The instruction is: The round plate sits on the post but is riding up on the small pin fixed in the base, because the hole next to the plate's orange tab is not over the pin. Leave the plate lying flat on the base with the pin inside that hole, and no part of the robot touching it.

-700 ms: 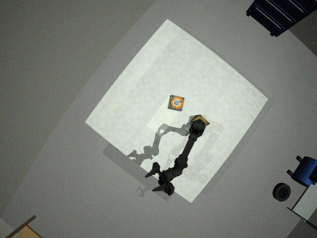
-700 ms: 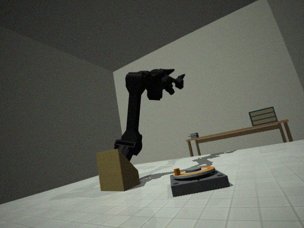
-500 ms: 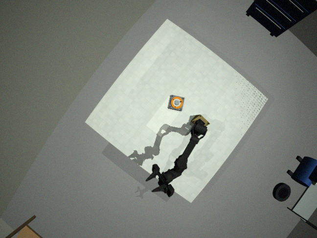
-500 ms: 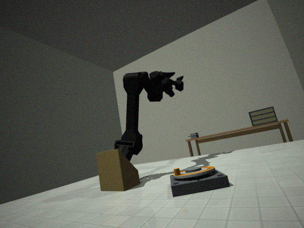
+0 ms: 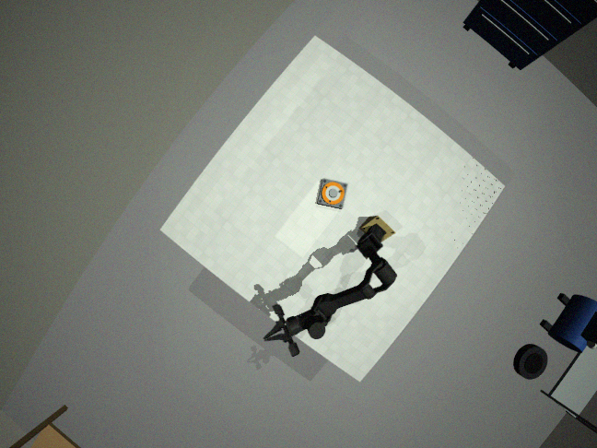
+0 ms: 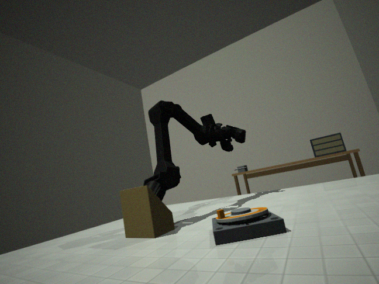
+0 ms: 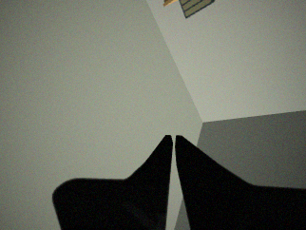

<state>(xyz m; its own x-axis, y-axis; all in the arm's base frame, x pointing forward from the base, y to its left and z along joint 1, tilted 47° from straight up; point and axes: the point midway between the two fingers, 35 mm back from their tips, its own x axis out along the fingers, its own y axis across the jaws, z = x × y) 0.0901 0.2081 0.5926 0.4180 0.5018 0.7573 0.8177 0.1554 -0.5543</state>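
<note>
The round plate lies 630 mm to the right of my gripper tip, 290 mm below it and 150 mm ahead of it. Round my gripper tip: dark square base (610 mm to the right, 310 mm below, 160 mm ahead).
</note>
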